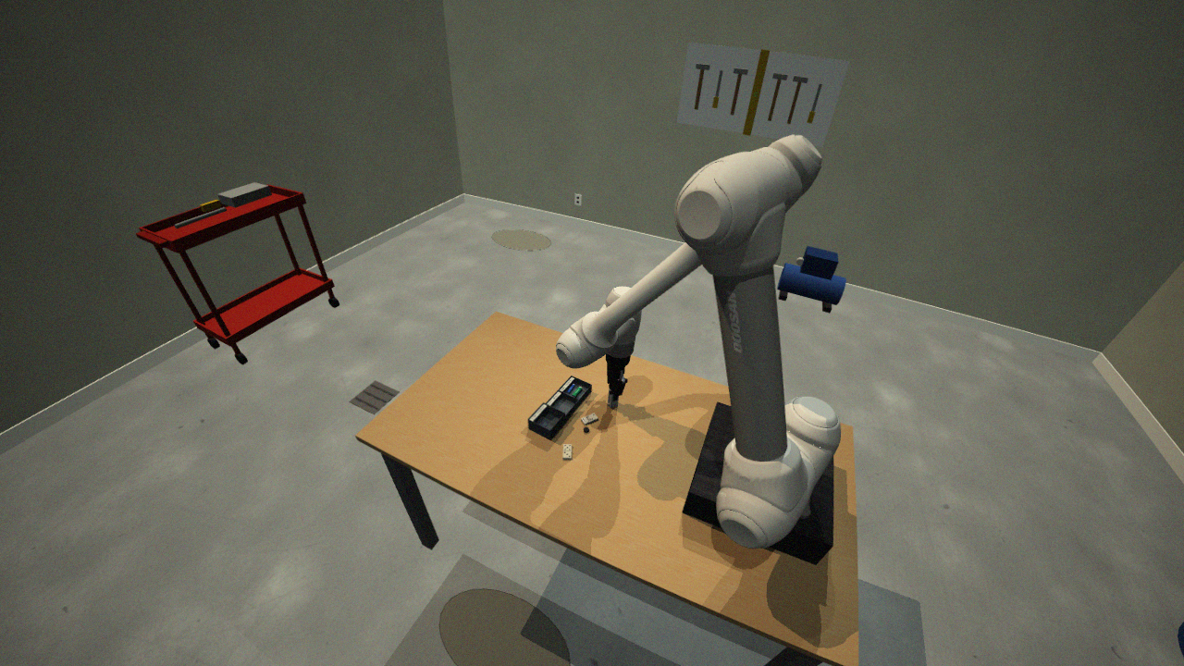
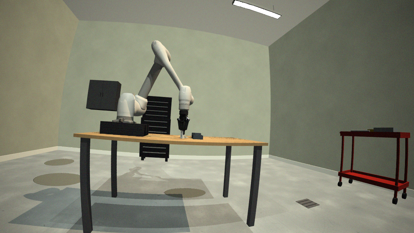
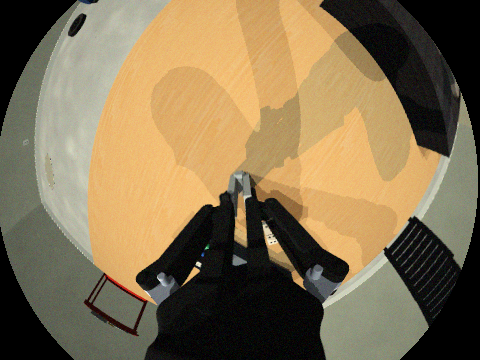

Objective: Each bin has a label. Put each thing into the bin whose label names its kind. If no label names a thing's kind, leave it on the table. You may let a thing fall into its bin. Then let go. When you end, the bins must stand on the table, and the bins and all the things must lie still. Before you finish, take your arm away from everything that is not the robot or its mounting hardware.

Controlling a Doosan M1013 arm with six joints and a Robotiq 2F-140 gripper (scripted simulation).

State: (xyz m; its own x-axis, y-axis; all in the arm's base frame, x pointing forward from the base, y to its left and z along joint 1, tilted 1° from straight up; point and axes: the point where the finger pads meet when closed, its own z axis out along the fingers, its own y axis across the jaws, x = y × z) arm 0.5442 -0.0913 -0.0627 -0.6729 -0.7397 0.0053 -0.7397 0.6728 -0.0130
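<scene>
Now: hand 130 mm short of the black bin row, 110 mm to the right of it and 10 mm above it. Round my hand: domino 30 mm ahead, 100 mm to the left, 30 mm below; green battery 120 mm ahead, 30 mm to the left, 20 mm below; bolt 30 mm below.
</scene>
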